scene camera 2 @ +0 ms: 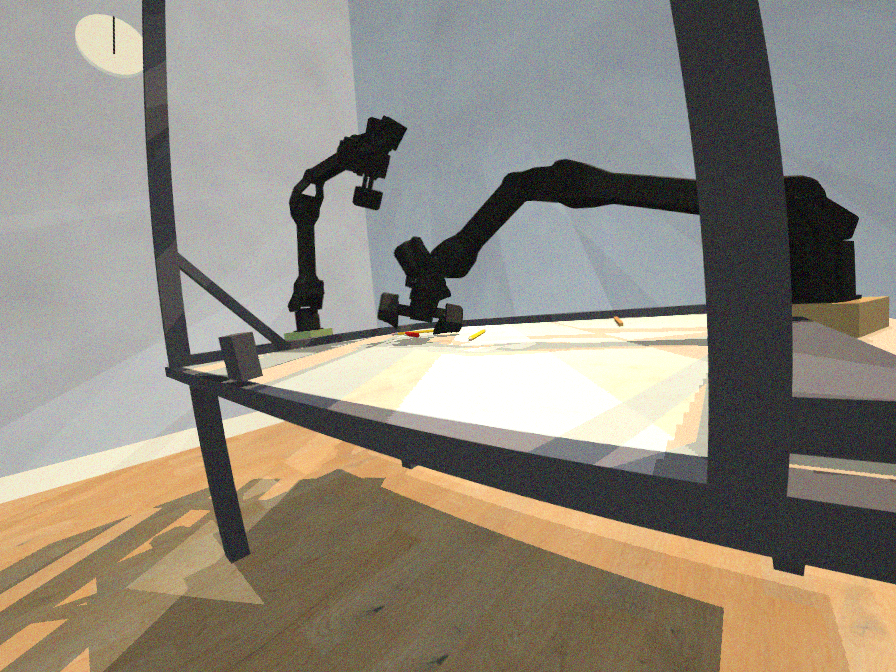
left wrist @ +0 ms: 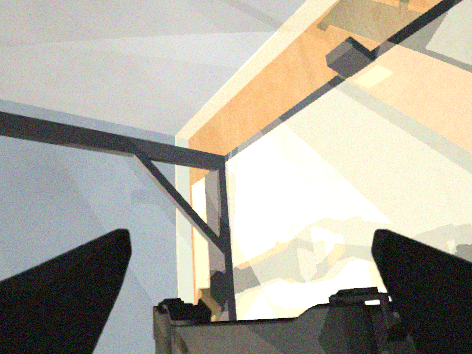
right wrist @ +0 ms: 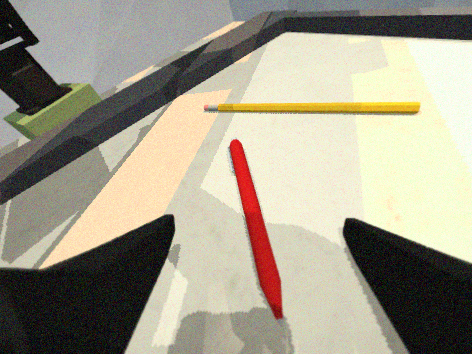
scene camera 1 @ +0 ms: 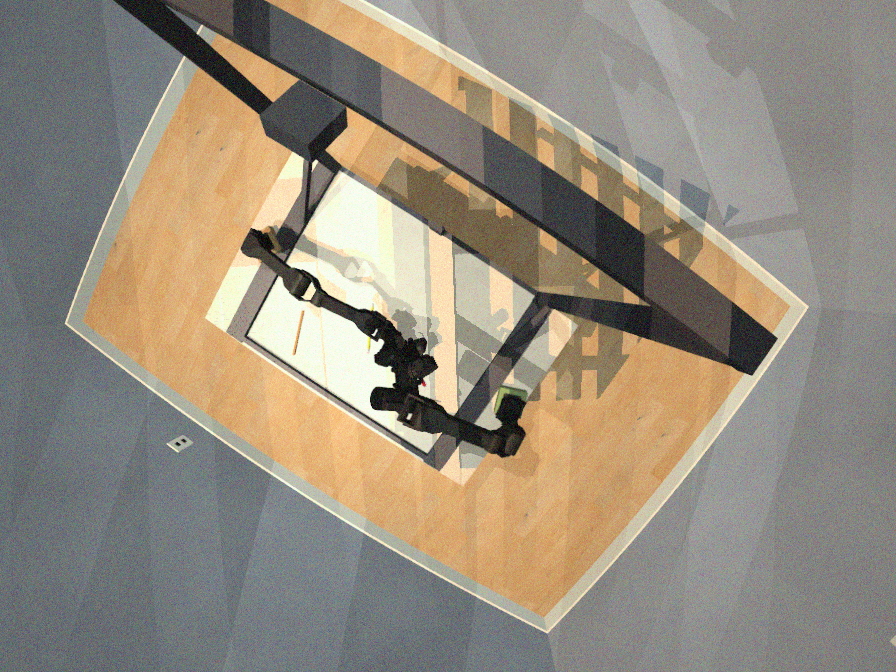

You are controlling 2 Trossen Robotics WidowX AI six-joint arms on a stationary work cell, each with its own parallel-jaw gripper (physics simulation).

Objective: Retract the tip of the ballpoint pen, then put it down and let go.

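Frame: origin at the left arm's base, x ahead, y left, z up, level; millimetres.
Seen in the pictures: left gripper, between the fingertips: (scene camera 2: 371, 169) (left wrist: 252, 241) (scene camera 1: 400, 333); right gripper, between the fingertips: (scene camera 2: 415, 330) (right wrist: 258, 224); left arm's base, origin of its link: (scene camera 2: 308, 330) (right wrist: 45, 101) (scene camera 1: 510, 403); right arm's base, origin of its link: (scene camera 2: 815, 301) (left wrist: 203, 316) (scene camera 1: 263, 244).
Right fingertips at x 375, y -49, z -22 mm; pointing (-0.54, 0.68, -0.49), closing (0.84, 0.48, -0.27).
Observation:
Offsets run from my right fingertips to a thing's middle. "spot": to the spot under its first point.
The red ballpoint pen @(18 mm back, 16 mm left, 12 mm down) (right wrist: 256, 225) (scene camera 2: 411, 334) (scene camera 1: 423, 383) lies on the table, its pointed end toward the bottom in the right wrist view; no separate nib can be made out there. My right gripper (right wrist: 258, 224) (scene camera 2: 419, 316) is open, low over the table, with the pen seen between and beyond its fingers, not held. My left gripper (left wrist: 252, 241) (scene camera 2: 367, 196) is open and empty, high above the table at the left in scene camera 2. In scene camera 1 the two grippers overlap and their fingers are hard to tell apart.
A yellow pencil @(32 mm back, 122 mm left, 13 mm down) (right wrist: 320, 107) lies across, beyond the pen. Another yellow stick @(183 mm ahead, 103 mm right, 13 mm down) (scene camera 2: 476, 334) (scene camera 1: 369, 347) and an orange-brown stick @(453 mm ahead, 26 mm right, 13 mm down) (scene camera 1: 298, 332) (scene camera 2: 617, 321) lie on the table. A dark frame (scene camera 2: 506, 444) edges the table. The left arm stands on a green block @(spot: 325 mm back, 66 mm left, 3 mm up) (right wrist: 80, 107).

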